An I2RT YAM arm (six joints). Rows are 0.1 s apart.
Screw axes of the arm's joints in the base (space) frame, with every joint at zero. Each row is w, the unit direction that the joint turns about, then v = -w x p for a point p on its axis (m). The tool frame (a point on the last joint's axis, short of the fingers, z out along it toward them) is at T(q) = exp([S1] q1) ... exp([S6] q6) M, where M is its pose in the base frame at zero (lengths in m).
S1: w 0 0 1 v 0 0 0
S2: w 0 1 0 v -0.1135 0 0.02
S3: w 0 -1 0 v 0.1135 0 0.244
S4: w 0 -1 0 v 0.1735 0 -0.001
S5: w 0 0 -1 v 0 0.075 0
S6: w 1 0 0 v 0 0.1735 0
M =
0 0 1 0.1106
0 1 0 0
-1 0 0 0.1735
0 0 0 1
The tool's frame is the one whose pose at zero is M.
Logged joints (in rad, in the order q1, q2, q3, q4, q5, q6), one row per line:
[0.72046 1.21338 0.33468 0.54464 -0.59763 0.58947]
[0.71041 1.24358 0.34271 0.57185 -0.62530 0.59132]
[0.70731 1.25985 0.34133 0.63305 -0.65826 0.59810]
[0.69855 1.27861 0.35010 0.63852 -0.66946 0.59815]
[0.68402 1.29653 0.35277 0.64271 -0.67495 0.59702]
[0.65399 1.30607 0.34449 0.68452 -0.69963 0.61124]
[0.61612 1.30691 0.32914 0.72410 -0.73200 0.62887]
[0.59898 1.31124 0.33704 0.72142 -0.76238 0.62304]
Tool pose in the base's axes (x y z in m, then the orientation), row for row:
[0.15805 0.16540 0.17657 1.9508 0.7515 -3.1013]
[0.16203 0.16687 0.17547 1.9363 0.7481 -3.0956]
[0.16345 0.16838 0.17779 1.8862 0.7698 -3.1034]
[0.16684 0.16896 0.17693 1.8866 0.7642 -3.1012]
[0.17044 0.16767 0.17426 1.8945 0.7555 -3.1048]
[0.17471 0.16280 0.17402 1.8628 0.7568 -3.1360]
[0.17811 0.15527 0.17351 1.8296 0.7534 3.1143]
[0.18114 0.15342 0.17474 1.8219 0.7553 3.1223]
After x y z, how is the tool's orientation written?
As angles about the fixed x, y, z axes (roll, pitch, yaw), in radians.
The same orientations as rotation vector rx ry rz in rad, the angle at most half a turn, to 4 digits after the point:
[-0.5894 2.0398 1.4056]
[-0.5998 2.0338 1.4266]
[-0.6253 1.9862 1.4648]
[-0.6241 1.9909 1.4687]
[-0.6117 2.0028 1.4628]
[-0.5922 1.9828 1.4779]
[-0.5691 1.9647 1.4955]
[-0.5821 1.9583 1.5074]

